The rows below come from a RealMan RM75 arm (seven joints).
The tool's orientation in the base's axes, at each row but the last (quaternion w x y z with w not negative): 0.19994, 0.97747, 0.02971, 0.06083; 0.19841, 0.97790, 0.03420, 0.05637; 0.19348, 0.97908, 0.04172, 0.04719; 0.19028, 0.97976, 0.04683, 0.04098; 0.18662, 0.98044, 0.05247, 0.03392; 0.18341, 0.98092, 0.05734, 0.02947; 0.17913, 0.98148, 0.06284, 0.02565; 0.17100, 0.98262, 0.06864, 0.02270; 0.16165, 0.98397, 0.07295, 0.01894; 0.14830, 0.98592, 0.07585, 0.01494; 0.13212, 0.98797, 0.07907, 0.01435; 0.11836, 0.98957, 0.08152, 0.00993; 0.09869, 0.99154, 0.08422, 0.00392
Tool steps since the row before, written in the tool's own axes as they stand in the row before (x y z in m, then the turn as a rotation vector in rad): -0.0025, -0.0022, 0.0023, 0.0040, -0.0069, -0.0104; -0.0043, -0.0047, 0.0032, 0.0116, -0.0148, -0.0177; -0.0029, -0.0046, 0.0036, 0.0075, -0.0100, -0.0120; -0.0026, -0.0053, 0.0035, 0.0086, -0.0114, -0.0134; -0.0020, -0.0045, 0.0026, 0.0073, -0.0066, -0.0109; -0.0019, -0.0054, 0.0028, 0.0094, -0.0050, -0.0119; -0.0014, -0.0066, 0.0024, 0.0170, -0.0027, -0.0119; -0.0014, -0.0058, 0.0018, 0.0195, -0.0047, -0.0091; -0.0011, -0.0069, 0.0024, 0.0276, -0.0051, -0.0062; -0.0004, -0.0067, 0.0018, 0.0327, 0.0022, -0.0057; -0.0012, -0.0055, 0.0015, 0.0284, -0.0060, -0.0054; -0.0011, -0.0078, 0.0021, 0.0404, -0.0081, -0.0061; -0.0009, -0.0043, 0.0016, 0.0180, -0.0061, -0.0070
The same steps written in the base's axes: -0.0023, 0.0009, -0.0032, 0.0024, 0.0107, 0.0072; -0.0041, 0.0027, -0.0052, 0.0086, 0.0214, 0.0115; -0.0028, 0.0026, -0.0053, 0.0055, 0.0145, 0.0078; -0.0026, 0.0033, -0.0054, 0.0064, 0.0164, 0.0086; -0.0022, 0.0030, -0.0042, 0.0057, 0.0109, 0.0080; -0.0022, 0.0038, -0.0046, 0.0079, 0.0100, 0.0096; -0.0020, 0.0051, -0.0046, 0.0157, 0.0089, 0.0106; -0.0020, 0.0046, -0.0037, 0.0181, 0.0102, 0.0074; -0.0019, 0.0055, -0.0045, 0.0262, 0.0109, 0.0046; -0.0013, 0.0057, -0.0037, 0.0323, 0.0046, 0.0063; -0.0019, 0.0047, -0.0029, 0.0269, 0.0117, 0.0038; -0.0022, 0.0068, -0.0039, 0.0383, 0.0158, 0.0040; -0.0016, 0.0037, -0.0024, 0.0166, 0.0103, 0.0055
